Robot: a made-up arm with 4 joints. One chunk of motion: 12 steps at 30 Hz.
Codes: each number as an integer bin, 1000 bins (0 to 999) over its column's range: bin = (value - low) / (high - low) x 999, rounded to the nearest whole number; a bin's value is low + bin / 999 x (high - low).
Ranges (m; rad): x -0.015..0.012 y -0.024..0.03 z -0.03..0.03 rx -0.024..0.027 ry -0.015..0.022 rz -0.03..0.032
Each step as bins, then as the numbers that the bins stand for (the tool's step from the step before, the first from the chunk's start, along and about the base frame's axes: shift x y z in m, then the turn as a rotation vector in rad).
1 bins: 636 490 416 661 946 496
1 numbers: 0.00219 0.00249 -0.00502 0.00974 0.02004 0.00078
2 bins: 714 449 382 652 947 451
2 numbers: 0.00430 0.00027 -0.00706 0.00929 0.02007 -0.00201
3 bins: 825 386 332 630 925 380
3 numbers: 0.00730 -0.00314 -0.01006 0.00816 0.01926 -0.00642
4 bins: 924 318 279 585 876 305
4 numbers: 0.00997 -0.00681 -0.01324 0.00586 0.01744 -0.01107
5 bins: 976 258 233 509 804 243
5 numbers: 0.01138 -0.01005 -0.01601 0.00198 0.01478 -0.01492
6 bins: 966 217 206 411 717 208
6 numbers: 0.01111 -0.01227 -0.01763 -0.00302 0.01156 -0.01709
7 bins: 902 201 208 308 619 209
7 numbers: 0.00938 -0.01314 -0.01751 -0.00828 0.00793 -0.01703
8 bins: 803 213 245 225 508 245
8 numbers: 0.00670 -0.01249 -0.01529 -0.01251 0.00381 -0.01479
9 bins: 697 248 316 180 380 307
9 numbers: 0.00384 -0.01059 -0.01102 -0.01481 -0.00093 -0.01095
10 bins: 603 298 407 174 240 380
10 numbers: 0.00130 -0.00789 -0.00556 -0.01512 -0.00611 -0.00642
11 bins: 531 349 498 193 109 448
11 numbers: -0.00065 -0.00514 -0.00009 -0.01415 -0.01096 -0.00220
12 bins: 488 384 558 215 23 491
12 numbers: -0.00181 -0.00324 0.00351 -0.01302 -0.01415 0.00047
